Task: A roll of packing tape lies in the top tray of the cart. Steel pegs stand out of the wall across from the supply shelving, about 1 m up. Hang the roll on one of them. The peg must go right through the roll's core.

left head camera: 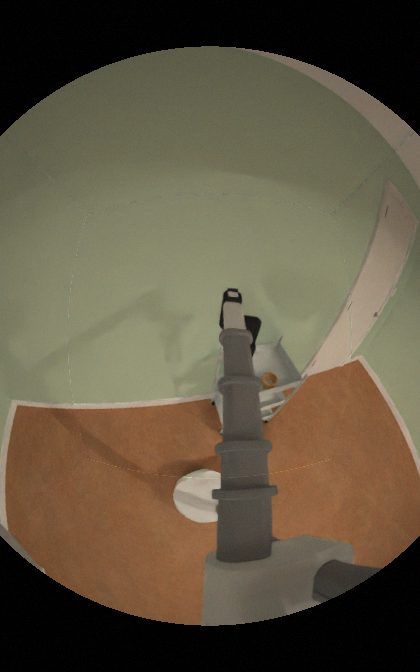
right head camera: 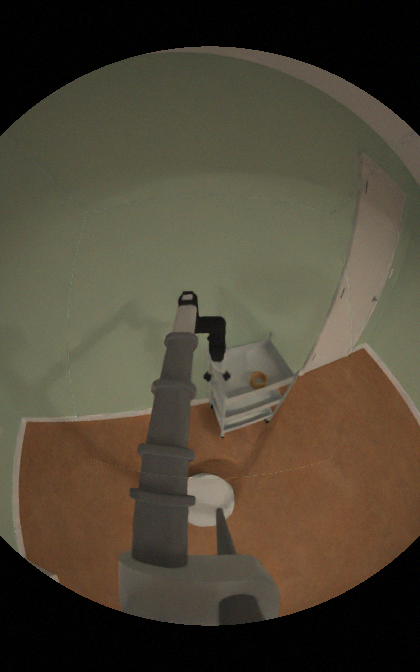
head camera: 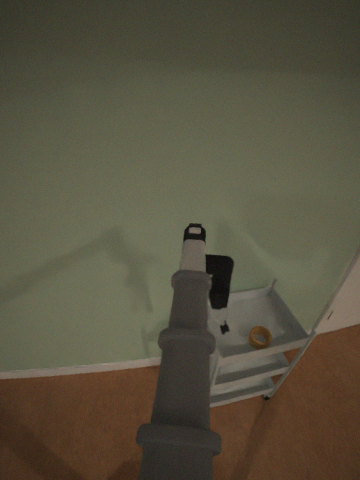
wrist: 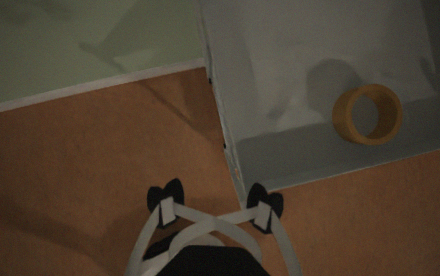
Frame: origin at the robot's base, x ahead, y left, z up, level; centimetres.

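Where they show: gripper, fingertip midpoint: (head camera: pixel 212 331) (wrist: pixel 215 196).
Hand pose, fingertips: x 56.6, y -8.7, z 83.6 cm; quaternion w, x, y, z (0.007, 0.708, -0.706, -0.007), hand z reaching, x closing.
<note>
After its pixels a point has its place.
The roll of packing tape (head camera: pixel 261 345) @(x 61.9, y -32.2, z 67.5 cm) (left head camera: pixel 270 385) (right head camera: pixel 258 386) (wrist: pixel 344 117) @(x 65.9, y -28.1, z 68.1 cm), an orange-brown ring, lies flat in the top tray, core facing up, towards the tray's front right. The pale grey cart (head camera: pixel 280 349) @(x 61.2, y -41.0, z 66.1 cm) (right head camera: pixel 250 392) (wrist: pixel 300 165) @(x 57.5, y -23.1, z 63.5 cm) stands by the green wall. My gripper (right head camera: pixel 217 376) (wrist: pixel 215 196) @(x 56.6, y -8.7, z 83.6 cm) is open with nothing between its fingertips. It points down, above and near the tray's left side, to the left of the roll. In the head view the arm hides part of it. The steel pegs do not show in these views.
The telescoping arm (head camera: pixel 185 385) @(x 20.2, y -0.3, z 125.8 cm) (left head camera: pixel 242 415) (right head camera: pixel 167 415) reaches out towards the green wall (head camera: pixel 125 175) @(x 82.6, y 26.2, z 132.4 cm). A pale door (left head camera: pixel 375 280) (right head camera: pixel 375 240) is at the right, beyond the cart. A round white disc (left head camera: pixel 195 492) (right head camera: pixel 212 497) is low down beside the arm.
</note>
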